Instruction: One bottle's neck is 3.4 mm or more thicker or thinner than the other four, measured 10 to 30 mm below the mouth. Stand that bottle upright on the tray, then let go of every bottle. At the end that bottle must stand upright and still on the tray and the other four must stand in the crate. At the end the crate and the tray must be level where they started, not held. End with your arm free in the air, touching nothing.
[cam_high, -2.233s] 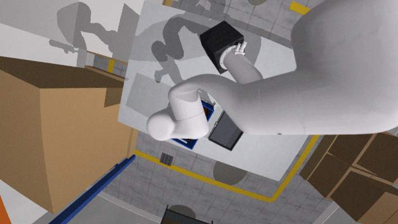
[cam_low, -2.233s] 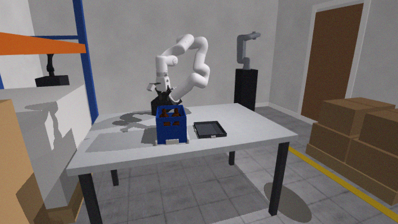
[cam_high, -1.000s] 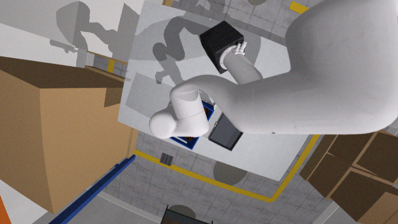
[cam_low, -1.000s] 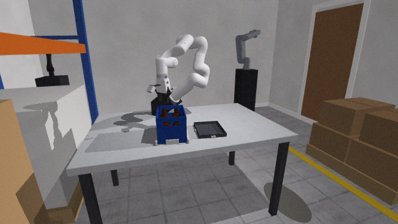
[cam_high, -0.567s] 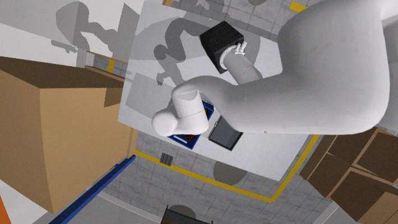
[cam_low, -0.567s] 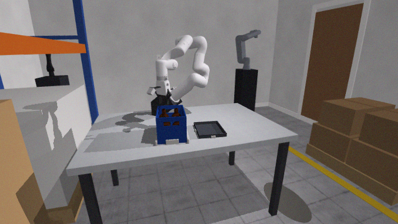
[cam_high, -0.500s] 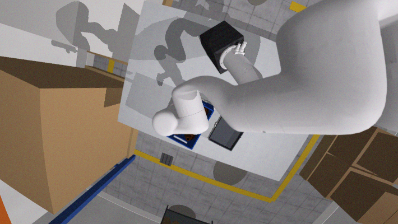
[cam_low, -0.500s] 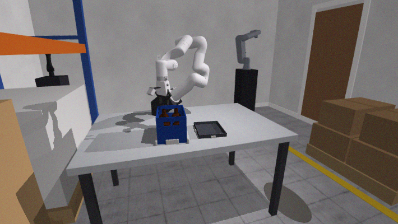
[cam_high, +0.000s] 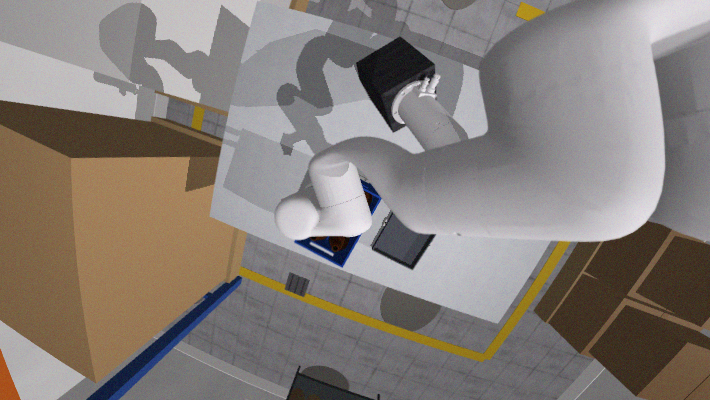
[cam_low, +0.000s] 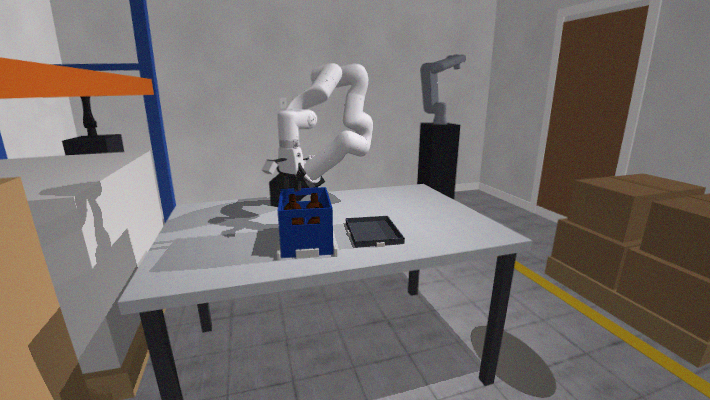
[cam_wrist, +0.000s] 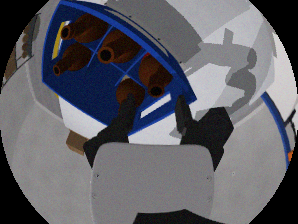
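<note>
Right now my hand is 11 cm above the glass bottle. Round my hand: blue crate: 9 cm ahead, 4 cm to the left, 12 cm below; dark tray: 8 cm ahead, 31 cm to the left, 19 cm below.
</note>
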